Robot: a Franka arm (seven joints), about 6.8 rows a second.
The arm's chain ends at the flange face. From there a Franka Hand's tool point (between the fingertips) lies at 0.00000 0.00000 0.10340 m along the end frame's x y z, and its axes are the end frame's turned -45 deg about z.
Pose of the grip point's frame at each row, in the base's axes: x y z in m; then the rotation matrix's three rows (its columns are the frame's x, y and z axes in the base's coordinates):
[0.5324 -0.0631 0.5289], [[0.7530 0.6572 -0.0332], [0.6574 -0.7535 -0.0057], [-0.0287 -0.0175 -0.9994]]
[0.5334 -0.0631 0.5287], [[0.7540 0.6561 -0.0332], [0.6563 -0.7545 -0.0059], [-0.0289 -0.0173 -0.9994]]
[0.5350 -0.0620 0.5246], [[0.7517 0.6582 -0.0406], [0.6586 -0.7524 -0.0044], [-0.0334 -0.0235 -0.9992]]
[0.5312 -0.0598 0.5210], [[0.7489 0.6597 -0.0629], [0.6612 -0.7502 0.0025], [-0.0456 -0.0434 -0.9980]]
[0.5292 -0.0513 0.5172], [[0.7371 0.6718 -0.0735], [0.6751 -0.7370 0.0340], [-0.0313 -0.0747 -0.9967]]
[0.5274 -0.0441 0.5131], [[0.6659 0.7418 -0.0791], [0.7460 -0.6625 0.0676], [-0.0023 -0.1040 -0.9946]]
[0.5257 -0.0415 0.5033], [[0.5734 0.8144 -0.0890], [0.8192 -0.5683 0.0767], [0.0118 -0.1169 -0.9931]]
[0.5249 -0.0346 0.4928], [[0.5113 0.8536 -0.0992], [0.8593 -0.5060 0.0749], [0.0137 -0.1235 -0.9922]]
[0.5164 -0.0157 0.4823], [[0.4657 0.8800 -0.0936], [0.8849 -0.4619 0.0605], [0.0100 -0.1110 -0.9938]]
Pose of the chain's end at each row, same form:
[0.5358 -0.0625 0.6322], [[0.9972 -0.0677 -0.0332], [-0.0680 -0.9977 -0.0057], [-0.0327 0.0079 -0.9994]]
[0.5368 -0.0625 0.6320], [[0.9971 -0.0692 -0.0332], [-0.0694 -0.9976 -0.0059], [-0.0327 0.0082 -0.9994]]
[0.5392 -0.0615 0.6279], [[0.9969 -0.0661 -0.0406], [-0.0663 -0.9977 -0.0044], [-0.0402 0.0070 -0.9992]]
[0.5377 -0.0601 0.6242], [[0.9960 -0.0631 -0.0629], [-0.0629 -0.9980 0.0025], [-0.0629 0.0016 -0.9980]]
[0.5368 -0.0548 0.6203], [[0.9962 -0.0462 -0.0735], [-0.0438 -0.9985 0.0340], [-0.0750 -0.0307 -0.9967]]
[0.5356 -0.0511 0.6159], [[0.9954 0.0537 -0.0791], [0.0590 -0.9960 0.0676], [-0.0752 -0.0719 -0.9946]]
[0.5349 -0.0494 0.6060], [[0.9813 0.1704 -0.0890], [0.1774 -0.9811 0.0767], [-0.0743 -0.0910 -0.9931]]
[0.5352 -0.0423 0.5954], [[0.9651 0.2420 -0.0992], [0.2498 -0.9654 0.0749], [-0.0776 -0.0970 -0.9922]]
[0.5261 -0.0220 0.5851], [[0.9516 0.2930 -0.0936], [0.2991 -0.9523 0.0605], [-0.0714 -0.0856 -0.9938]]

